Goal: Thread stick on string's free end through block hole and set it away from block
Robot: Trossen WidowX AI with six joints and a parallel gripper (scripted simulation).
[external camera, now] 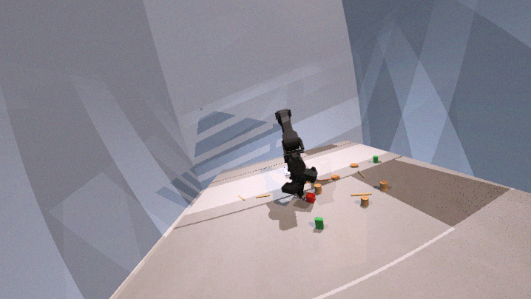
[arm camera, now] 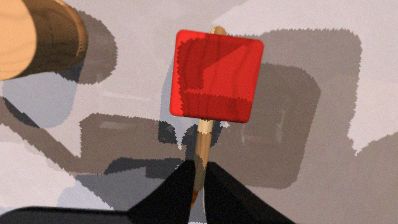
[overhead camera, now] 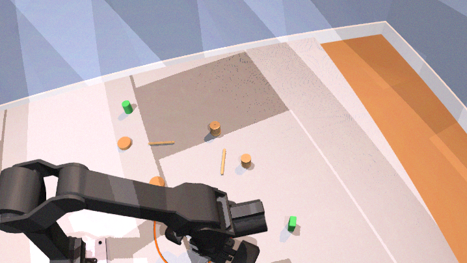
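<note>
My gripper tip is now 4 cm to the right of the red block and 2 cm short of it. Round my gripper tip: green block (18 cm ahead, 5 cm to the left, 1 cm above); then loose stick (21 cm to the right, 6 cm behind, 1 cm below); then pale wooden cylinder (8 cm to the left, 4 cm behind).
</note>
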